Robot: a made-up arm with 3 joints. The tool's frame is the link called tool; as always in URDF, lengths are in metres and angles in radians.
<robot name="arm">
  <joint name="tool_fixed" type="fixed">
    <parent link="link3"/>
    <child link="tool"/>
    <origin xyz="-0.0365 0.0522 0.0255" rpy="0 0 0"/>
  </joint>
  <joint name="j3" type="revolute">
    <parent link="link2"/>
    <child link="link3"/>
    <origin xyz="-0.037 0.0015 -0.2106" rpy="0 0 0"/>
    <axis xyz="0 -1 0"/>
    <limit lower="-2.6" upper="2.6"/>
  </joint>
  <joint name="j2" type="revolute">
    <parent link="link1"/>
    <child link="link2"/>
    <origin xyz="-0.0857 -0.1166 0.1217" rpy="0 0 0"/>
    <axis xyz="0 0 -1"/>
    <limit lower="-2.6" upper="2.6"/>
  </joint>
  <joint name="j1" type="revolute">
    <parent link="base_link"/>
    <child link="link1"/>
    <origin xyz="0 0 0.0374" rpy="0 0 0"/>
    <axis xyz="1 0 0"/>
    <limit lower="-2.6" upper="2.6"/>
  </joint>
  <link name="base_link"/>
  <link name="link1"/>
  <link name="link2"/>
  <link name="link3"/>
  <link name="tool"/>
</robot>
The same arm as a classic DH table. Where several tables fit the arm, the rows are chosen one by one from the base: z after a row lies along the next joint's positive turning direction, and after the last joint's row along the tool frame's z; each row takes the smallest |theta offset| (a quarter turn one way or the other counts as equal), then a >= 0, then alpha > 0; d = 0 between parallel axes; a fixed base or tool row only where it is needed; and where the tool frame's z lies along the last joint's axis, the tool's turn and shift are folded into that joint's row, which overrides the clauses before.
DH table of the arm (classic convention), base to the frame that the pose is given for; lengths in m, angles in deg. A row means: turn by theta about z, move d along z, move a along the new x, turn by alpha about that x. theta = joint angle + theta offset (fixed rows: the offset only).
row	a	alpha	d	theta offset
base (fixed)	0	90	0.0374	90
j1	-0.1166	90	-0.0857	0
j2	0.037	90	0.0889	-90
j3	0.0365	90	-0.0537	0
tool (fixed)	0	0	0.0255	180
Joint limits (deg, base to tool): -148.97..148.97 -148.97..148.97 -148.97..148.97

